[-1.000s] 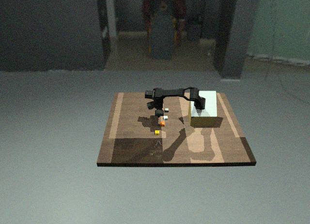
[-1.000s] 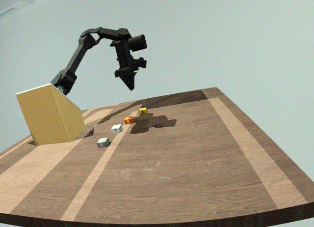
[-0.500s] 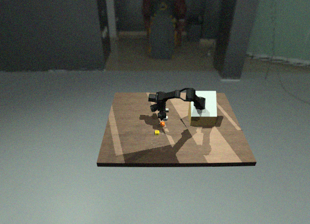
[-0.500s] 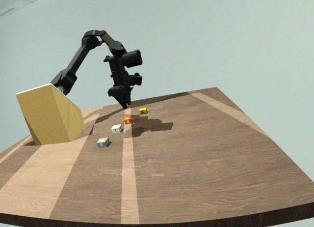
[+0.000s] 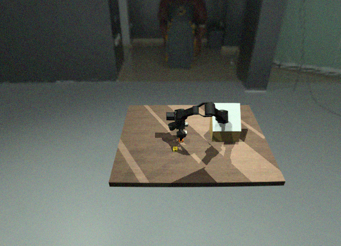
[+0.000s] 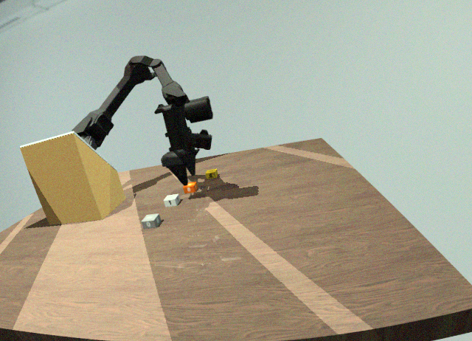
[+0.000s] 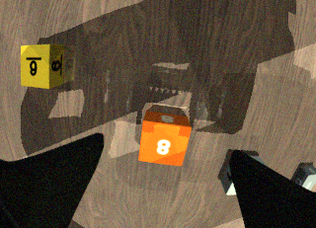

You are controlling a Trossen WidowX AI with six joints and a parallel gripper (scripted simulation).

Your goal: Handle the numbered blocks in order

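Now: gripper tip 2 cm above the orange block and 1 cm past it. The rest, counted from my gripper tip: yellow block (11 cm to the left, 4 cm ahead, 2 cm below); white block (8 cm to the right, 4 cm behind, 2 cm below); grey block (19 cm to the right, 5 cm behind, 2 cm below).
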